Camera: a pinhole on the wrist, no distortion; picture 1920 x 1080 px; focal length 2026.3 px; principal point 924.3 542.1 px. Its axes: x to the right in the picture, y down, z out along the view. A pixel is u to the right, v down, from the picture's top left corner.
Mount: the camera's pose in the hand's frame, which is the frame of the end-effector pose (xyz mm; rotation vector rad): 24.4 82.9 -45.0 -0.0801 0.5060 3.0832
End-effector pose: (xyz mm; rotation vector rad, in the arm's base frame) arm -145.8 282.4 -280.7 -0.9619 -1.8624 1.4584
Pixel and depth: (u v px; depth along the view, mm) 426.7 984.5 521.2
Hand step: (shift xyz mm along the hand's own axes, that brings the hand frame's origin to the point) 124.5 140.8 491.3
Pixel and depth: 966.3 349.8 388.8
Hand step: -1.4 242.3 310.7
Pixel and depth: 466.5 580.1 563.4
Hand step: 124.2 252.1 498.3
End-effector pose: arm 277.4 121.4 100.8 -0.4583 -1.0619 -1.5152
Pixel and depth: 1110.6 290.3 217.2
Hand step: -5.3 178.1 150.9
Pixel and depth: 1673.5 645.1 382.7
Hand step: -135.7 187.9 315.8
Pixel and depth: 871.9 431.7 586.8
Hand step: 12.2 300.7 500.9
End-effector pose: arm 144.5 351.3 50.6 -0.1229 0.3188 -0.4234
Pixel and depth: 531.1 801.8 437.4
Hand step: 86.8 169.0 391.3
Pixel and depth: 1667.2 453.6 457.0
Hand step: -164.3 249.2 372.2
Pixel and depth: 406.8 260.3 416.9
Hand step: 112.1 270.3 336.7
